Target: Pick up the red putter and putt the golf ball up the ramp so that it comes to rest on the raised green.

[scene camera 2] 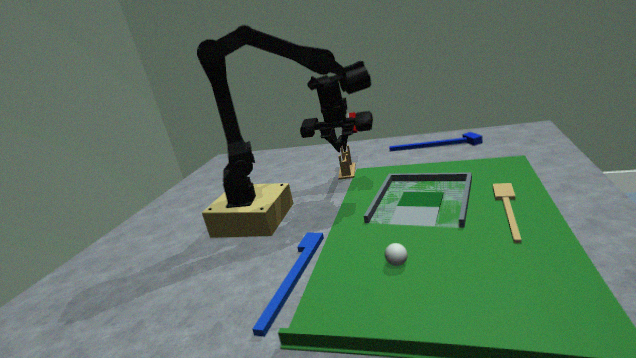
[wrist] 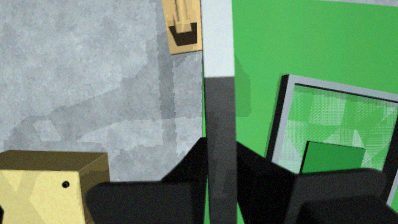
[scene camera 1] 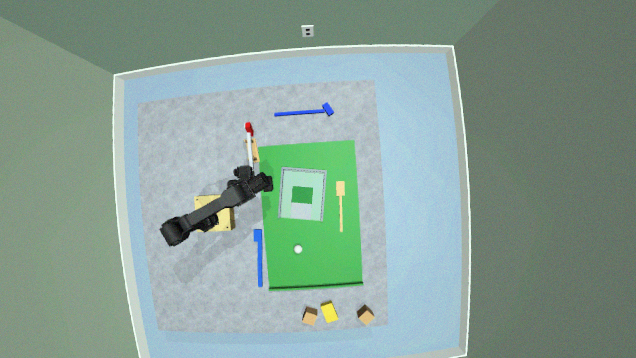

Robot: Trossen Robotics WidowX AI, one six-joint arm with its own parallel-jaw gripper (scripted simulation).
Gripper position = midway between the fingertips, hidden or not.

Note:
My gripper point(scene camera 2: 342, 151) holds a red putter.
My gripper shows as well in the wrist view point(wrist: 214, 142).

